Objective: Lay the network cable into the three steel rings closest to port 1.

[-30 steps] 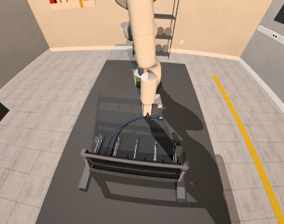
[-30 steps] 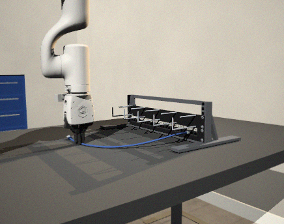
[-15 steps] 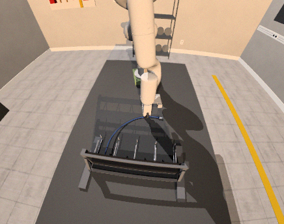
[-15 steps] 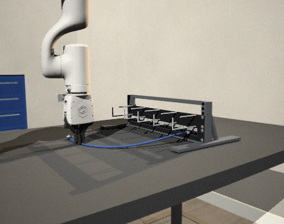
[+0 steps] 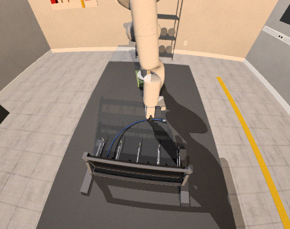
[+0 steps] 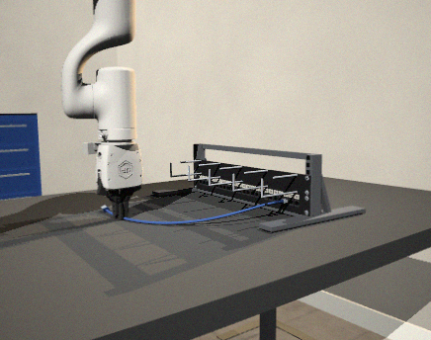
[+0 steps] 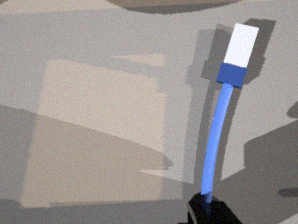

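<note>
Now: the clear plug 10 mm behind my hand, 90 mm to the left of it and 20 mm below it. Round my hand: patch-panel rack 340 mm ahead, 50 mm above.
</note>
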